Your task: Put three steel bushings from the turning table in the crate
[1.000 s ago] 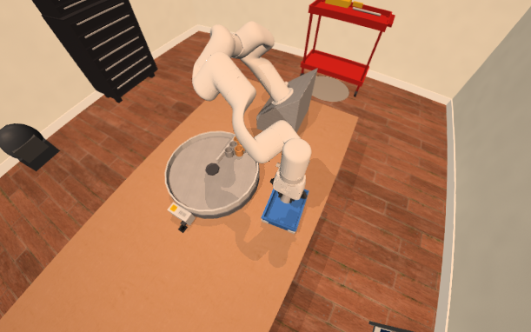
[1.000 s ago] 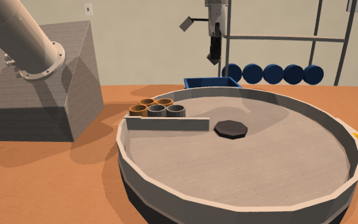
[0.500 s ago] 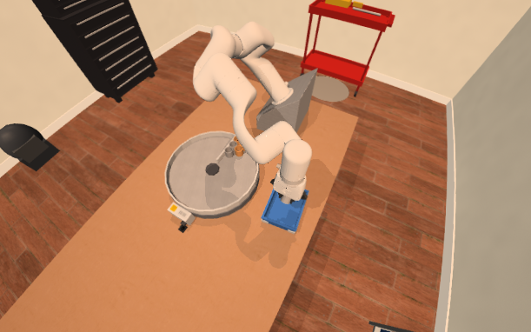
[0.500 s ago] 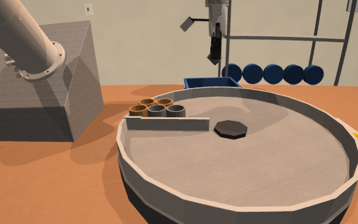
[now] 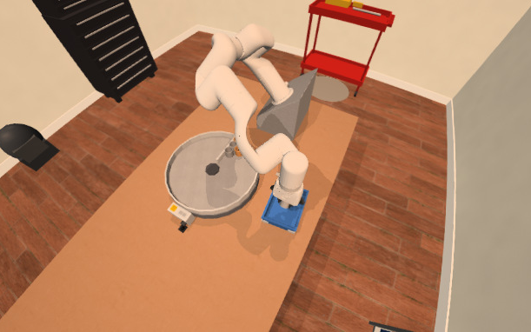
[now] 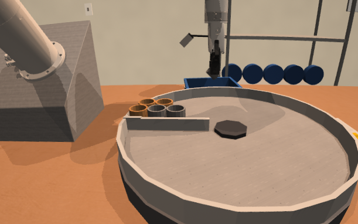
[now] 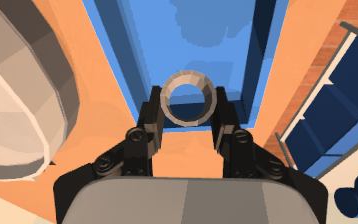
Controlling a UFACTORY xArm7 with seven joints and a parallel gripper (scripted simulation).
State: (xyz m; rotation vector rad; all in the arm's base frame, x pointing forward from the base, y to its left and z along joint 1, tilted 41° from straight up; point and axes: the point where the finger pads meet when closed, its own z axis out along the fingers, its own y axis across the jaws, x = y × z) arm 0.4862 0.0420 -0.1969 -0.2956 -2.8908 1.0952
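Now: the blue crate 80 mm below my hand and 10 mm behind it. Round my hand: round grey turning table 360 mm to the right, 60 mm behind, 50 mm below.
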